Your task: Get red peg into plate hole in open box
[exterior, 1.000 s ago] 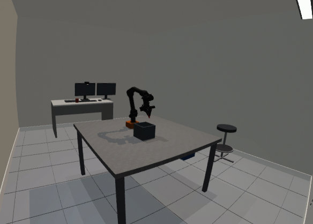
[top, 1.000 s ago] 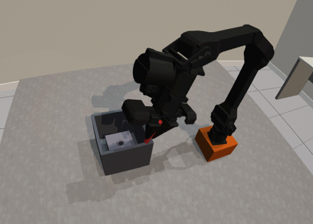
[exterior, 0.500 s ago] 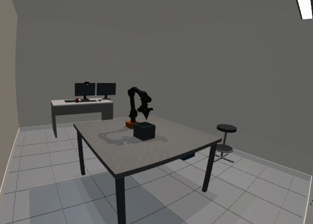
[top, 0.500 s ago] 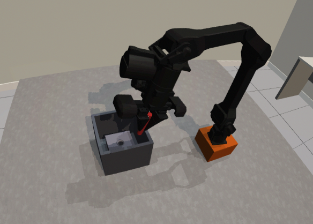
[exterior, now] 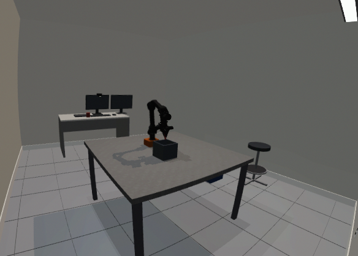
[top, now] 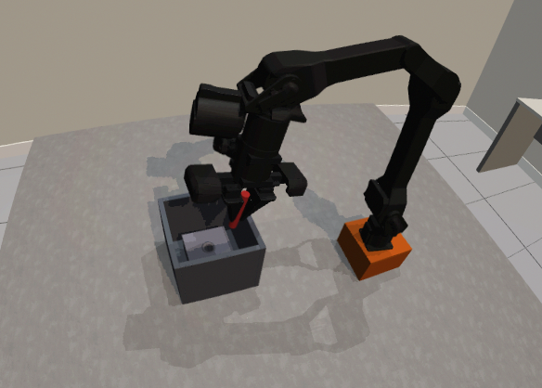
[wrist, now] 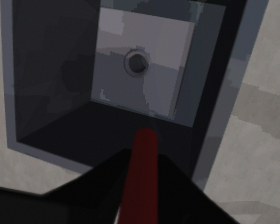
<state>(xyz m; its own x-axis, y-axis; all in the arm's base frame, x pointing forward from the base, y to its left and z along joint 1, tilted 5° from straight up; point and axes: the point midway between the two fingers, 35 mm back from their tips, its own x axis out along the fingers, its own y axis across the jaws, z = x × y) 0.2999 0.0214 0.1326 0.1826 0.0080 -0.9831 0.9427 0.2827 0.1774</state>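
Right now the light grey plate is 12 cm below my gripper tip, 5 cm ahead of it and 2 cm to the right of it. From my gripper tip the other things lie so: red peg (2 cm above).
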